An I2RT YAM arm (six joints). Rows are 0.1 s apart.
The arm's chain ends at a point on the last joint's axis. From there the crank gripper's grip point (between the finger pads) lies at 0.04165 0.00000 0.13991 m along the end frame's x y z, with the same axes.
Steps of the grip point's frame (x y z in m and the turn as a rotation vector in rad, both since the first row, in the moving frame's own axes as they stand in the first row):
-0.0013, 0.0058, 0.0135, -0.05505, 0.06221, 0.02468
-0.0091, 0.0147, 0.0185, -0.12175, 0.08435, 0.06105
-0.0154, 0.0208, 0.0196, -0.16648, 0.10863, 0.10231
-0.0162, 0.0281, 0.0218, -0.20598, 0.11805, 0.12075
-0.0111, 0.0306, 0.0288, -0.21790, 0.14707, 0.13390
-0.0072, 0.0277, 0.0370, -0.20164, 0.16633, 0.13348
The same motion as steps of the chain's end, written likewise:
-0.0098, -0.0030, 0.0166, -0.05505, 0.06221, 0.02468
-0.0201, -0.0049, 0.0237, -0.12175, 0.08435, 0.06105
-0.0288, -0.0069, 0.0272, -0.16648, 0.10863, 0.10231
-0.0302, -0.0058, 0.0311, -0.20598, 0.11805, 0.12075
-0.0285, -0.0056, 0.0402, -0.21790, 0.14707, 0.13390
-0.0273, -0.0064, 0.0491, -0.20164, 0.16633, 0.13348

